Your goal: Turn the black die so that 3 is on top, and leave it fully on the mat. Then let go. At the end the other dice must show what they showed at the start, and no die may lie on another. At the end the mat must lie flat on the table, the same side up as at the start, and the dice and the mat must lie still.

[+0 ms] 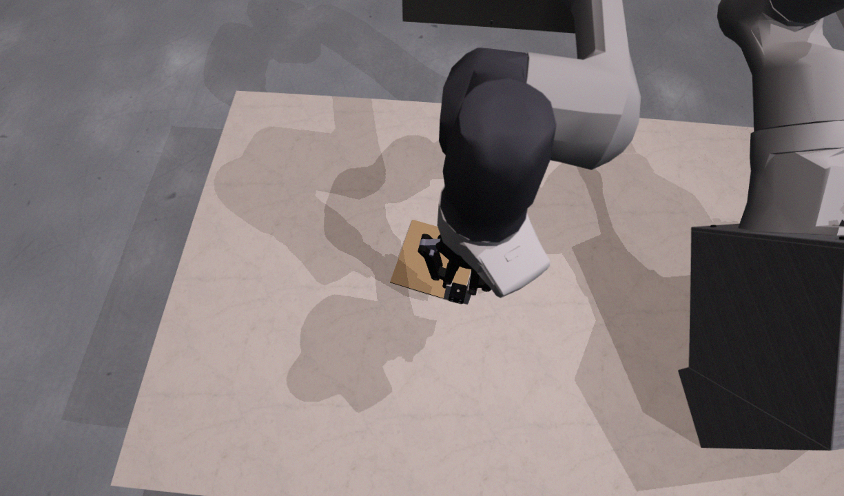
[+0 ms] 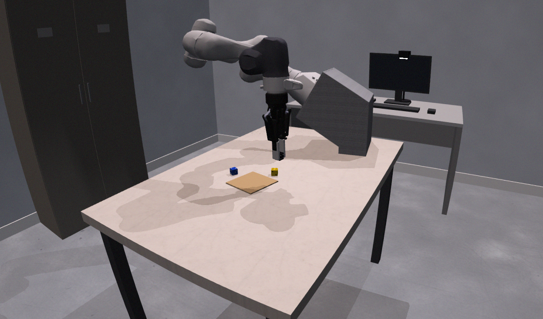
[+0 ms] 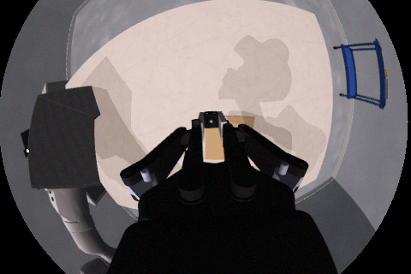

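My hand is 130 mm above the tan mat, 100 mm to the left of it and 40 mm short of it. The rest, counted from my hand: black die: 30 mm below; then blue die: 210 mm to the right, 120 mm below, 10 mm ahead; then yellow die: 120 mm below, 70 mm behind, 60 mm to the right.
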